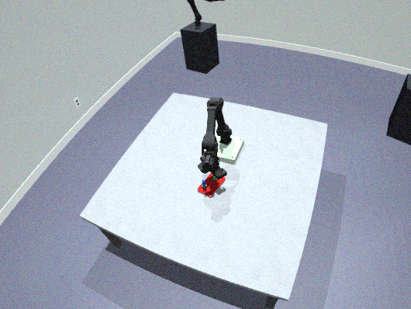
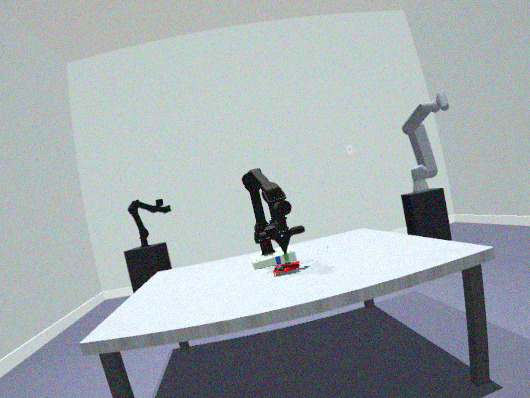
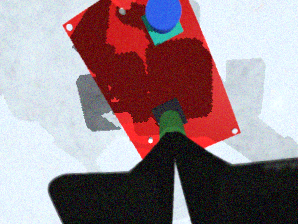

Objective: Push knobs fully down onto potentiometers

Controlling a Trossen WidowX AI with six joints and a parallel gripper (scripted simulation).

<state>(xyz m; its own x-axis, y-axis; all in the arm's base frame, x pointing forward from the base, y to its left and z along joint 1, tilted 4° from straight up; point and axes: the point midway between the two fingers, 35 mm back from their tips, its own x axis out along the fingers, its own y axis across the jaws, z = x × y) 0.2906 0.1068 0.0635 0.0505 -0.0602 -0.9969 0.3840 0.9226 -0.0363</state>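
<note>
Right now the green knob is 2 cm below my gripper tip. Also, from my gripper tip: blue knob (7 cm ahead, 3 cm to the right, 1 cm below).
</note>
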